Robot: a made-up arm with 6 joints.
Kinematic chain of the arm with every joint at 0, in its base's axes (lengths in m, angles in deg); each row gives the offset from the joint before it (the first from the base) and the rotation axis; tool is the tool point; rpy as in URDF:
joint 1: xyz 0 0 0.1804 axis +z
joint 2: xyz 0 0 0 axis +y
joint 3: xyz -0.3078 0 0.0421 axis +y
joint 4: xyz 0.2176 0 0.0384 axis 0.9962 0 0.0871
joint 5: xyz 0 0 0 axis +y
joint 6: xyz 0.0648 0 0.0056 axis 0.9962 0 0.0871
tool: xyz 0 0 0 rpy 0 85 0
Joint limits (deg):
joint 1: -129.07..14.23
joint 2: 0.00..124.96
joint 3: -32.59..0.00
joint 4: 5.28..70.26
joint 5: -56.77..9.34
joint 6: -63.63..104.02
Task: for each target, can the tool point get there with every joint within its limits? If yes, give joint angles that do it. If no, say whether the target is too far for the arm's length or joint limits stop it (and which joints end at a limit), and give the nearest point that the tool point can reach.
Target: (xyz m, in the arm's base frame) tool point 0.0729 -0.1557 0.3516
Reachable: yes | joints -59.28 67.04 -28.31 50.71 -19.71 -50.47
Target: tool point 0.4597 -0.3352 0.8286
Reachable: no: too far | nearest point 0.1583 -0.1154 0.4036 | short by 0.565 m
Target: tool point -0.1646 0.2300 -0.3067
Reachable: no: joint limits stop it (at a limit: joint 1, joint 2, joint 4) | nearest point -0.0891 -0.0657 0.1489 | short by 0.548 m
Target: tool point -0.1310 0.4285 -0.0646
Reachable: no: joint limits stop it (at a limit: joint 1, joint 2, joint 4, joint 5) | nearest point 0.0802 0.0307 0.1530 | short by 0.500 m
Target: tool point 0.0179 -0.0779 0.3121
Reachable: yes | joints -54.62 49.95 -5.71 44.66 -41.96 46.76
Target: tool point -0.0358 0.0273 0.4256
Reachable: yes | joints -73.93 14.97 -29.95 64.77 -27.21 25.39
